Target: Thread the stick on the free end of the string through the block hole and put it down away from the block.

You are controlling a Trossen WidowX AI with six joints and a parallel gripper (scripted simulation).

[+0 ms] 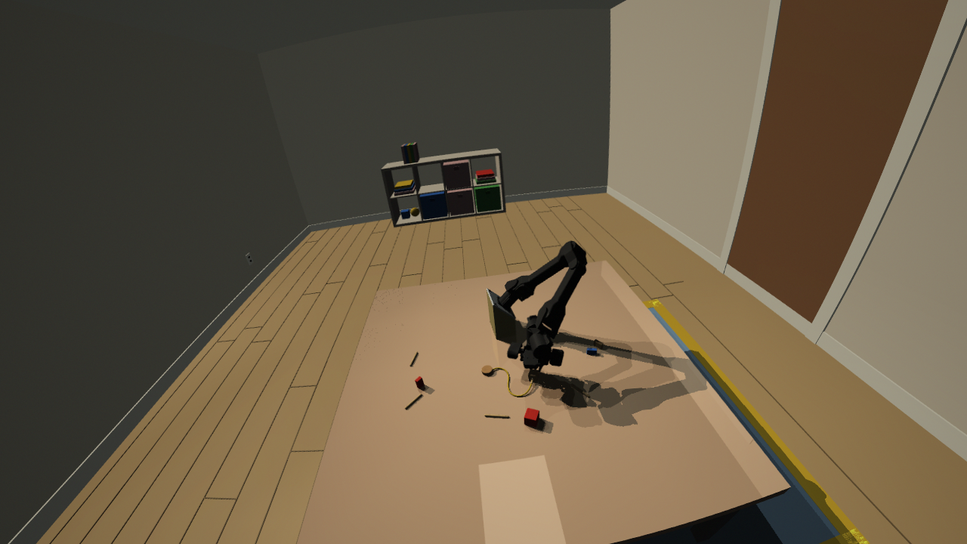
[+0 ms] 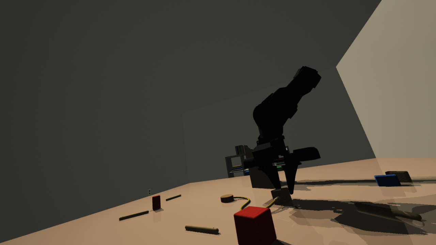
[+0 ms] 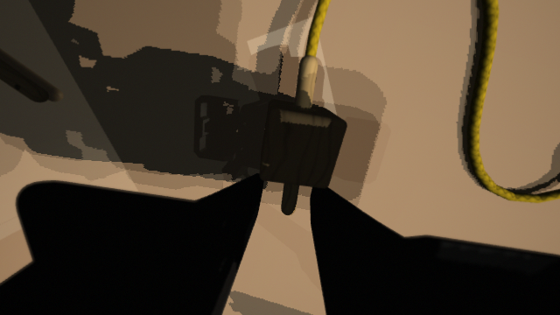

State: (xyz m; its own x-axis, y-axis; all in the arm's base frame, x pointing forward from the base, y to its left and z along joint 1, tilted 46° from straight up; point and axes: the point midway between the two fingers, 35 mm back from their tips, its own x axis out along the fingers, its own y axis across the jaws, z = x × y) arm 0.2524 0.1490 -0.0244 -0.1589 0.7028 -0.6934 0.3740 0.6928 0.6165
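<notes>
The wooden block is 20 mm ahead of my gripper tip and 10 mm to the right of it. The rest, counted from my gripper tip: thin wooden stick: 30 mm ahead, 10 mm to the right; then big red cube: 200 mm ahead, 40 mm to the right, 10 mm above; then round wooden button: 170 mm to the right, 30 mm behind, 10 mm below.
</notes>
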